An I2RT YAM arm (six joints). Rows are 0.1 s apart.
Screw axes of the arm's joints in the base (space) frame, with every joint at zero. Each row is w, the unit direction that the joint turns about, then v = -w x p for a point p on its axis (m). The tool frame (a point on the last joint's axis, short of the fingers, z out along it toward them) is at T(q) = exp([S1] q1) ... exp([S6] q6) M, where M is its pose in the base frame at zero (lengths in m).
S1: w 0 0 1 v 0.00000 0.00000 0.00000
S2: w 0 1 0 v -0.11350 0.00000 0.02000
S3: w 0 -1 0 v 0.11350 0.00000 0.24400
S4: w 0 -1 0 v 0.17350 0.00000 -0.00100
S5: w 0 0 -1 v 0.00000 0.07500 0.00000
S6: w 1 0 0 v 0.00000 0.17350 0.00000
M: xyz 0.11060 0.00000 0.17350 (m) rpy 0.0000 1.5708 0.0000 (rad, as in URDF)
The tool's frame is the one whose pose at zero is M.
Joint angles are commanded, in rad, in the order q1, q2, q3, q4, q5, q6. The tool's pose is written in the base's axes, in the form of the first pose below.
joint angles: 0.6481 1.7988 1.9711 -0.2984 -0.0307 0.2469
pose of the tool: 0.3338, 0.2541, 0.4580, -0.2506, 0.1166, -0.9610, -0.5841, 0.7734, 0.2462
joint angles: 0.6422 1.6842 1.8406 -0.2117 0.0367 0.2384
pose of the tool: 0.3146, 0.2337, 0.4672, -0.1774, 0.1620, -0.9707, -0.5427, 0.8067, 0.2338
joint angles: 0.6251 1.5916 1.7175 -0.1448 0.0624 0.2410
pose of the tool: 0.3018, 0.2150, 0.4657, -0.1422, 0.1911, -0.9712, -0.5144, 0.8240, 0.2375
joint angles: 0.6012 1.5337 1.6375 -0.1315 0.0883 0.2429
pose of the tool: 0.2963, 0.1994, 0.4593, -0.1402, 0.1944, -0.9709, -0.4708, 0.8495, 0.2381
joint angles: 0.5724 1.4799 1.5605 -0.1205 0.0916 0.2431
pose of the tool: 0.2916, 0.1840, 0.4516, -0.1439, 0.1924, -0.9707, -0.4409, 0.8657, 0.2370
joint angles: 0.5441 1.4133 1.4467 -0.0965 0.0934 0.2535
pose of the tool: 0.2846, 0.1683, 0.4355, -0.1615, 0.1941, -0.9676, -0.4083, 0.8795, 0.2446
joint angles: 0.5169 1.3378 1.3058 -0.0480 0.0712 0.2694
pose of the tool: 0.2751, 0.1535, 0.4137, -0.1818, 0.2021, -0.9624, -0.3972, 0.8802, 0.2598
